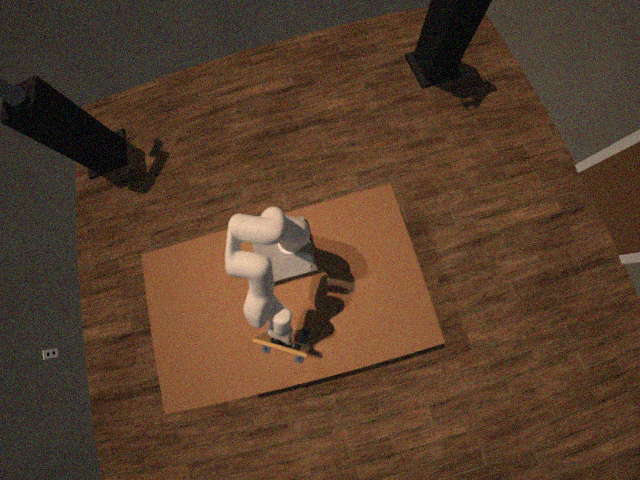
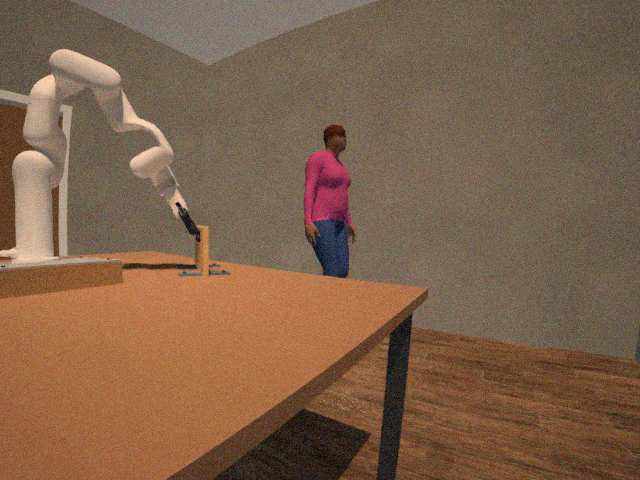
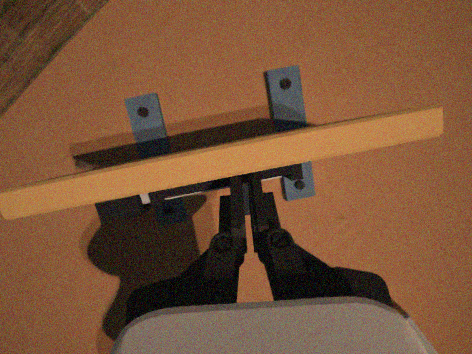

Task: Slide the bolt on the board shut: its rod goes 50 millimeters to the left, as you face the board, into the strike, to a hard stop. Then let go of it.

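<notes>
The orange board stands upright on blue feet. Black bolt hardware runs along its arm side, partly hidden by the board's top edge. Pale rod metal shows beside it, and a short pale piece shows beside a dark block at the left. Whether the rod is inside the strike cannot be told. My gripper is shut at the bolt. A strip of the grey-blue knob shows through the narrow slit between the fingers, seemingly beyond them, not clamped.
The arm's grey base plate sits on the orange table behind the board. The table's edge passes beyond the board. A person in a pink top stands past the table. Two dark pillars stand on the floor.
</notes>
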